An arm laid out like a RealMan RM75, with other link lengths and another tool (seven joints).
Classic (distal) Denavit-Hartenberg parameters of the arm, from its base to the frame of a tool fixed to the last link. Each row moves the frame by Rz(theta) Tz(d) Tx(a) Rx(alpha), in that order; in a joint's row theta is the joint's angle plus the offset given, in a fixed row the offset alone. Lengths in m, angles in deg.
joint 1: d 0.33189; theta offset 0; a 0; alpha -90
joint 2: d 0; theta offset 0; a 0; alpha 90
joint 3: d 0.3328; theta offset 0; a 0; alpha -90
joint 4: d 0; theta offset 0; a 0; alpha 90
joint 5: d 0.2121; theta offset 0; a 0; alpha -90
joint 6: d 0; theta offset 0; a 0; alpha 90
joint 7: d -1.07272; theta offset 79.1; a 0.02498; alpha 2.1
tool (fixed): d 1.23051; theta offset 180; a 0; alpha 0
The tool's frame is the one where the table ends.
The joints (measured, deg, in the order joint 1, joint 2, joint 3, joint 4, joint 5, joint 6, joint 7), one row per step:
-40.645 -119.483 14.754 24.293 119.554 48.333 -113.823
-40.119 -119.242 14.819 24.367 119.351 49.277 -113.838
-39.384 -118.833 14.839 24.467 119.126 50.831 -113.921
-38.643 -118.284 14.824 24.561 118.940 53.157 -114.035
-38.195 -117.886 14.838 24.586 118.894 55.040 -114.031
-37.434 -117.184 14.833 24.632 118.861 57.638 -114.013
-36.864 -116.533 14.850 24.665 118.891 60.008 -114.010
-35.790 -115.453 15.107 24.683 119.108 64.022 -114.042
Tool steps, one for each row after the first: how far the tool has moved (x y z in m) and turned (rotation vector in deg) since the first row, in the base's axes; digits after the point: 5 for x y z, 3 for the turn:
-0.00278 -0.00288 0.00216 -0.107 -0.379 -0.188
-0.00646 -0.00699 0.00573 -0.307 -1.019 -0.562
-0.00875 -0.01144 0.00997 -0.763 -1.963 -1.473
-0.00906 -0.01449 0.01240 -1.294 -2.625 -2.427
-0.01113 -0.01945 0.01742 -1.933 -3.387 -3.603
-0.01195 -0.02343 0.02192 -2.591 -4.031 -4.799
-0.01385 -0.03152 0.02824 -4.073 -4.974 -6.760

